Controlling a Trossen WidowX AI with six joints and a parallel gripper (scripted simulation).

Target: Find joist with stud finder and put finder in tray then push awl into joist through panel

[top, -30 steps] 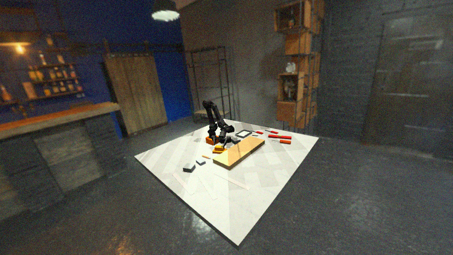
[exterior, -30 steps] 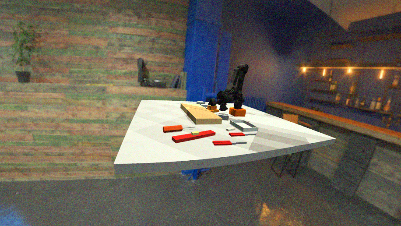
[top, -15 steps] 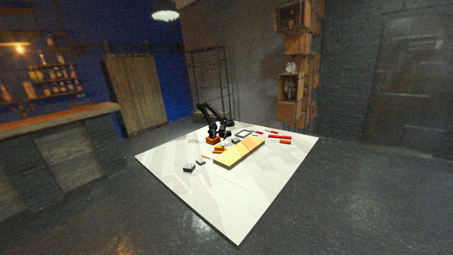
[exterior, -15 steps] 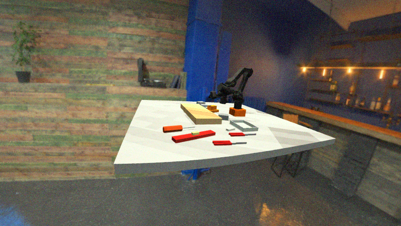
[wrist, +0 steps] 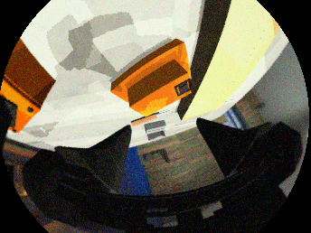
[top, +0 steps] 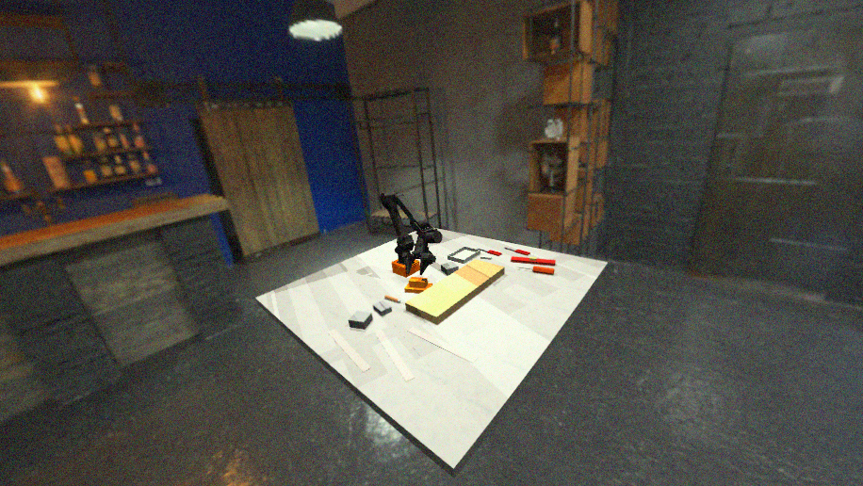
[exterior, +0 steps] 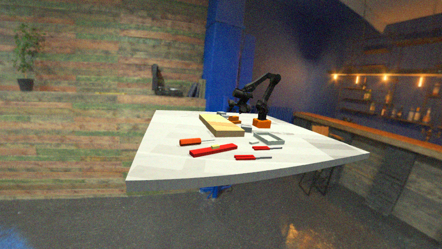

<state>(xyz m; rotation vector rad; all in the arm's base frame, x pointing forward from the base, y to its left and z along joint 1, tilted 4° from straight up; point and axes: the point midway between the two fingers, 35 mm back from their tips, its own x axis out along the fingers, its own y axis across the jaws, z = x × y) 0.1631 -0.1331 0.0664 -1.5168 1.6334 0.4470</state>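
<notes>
Now: the orange stud finder 20 mm ahead of my gripper tip, 20 mm to the left of it and 40 mm below it. Round my gripper tip: grey tray: 50 mm ahead, 440 mm to the left, 70 mm below; then awl: 20 mm behind, 120 mm to the right, 80 mm below; then red level: 430 mm ahead, 490 mm to the left, 70 mm below.
</notes>
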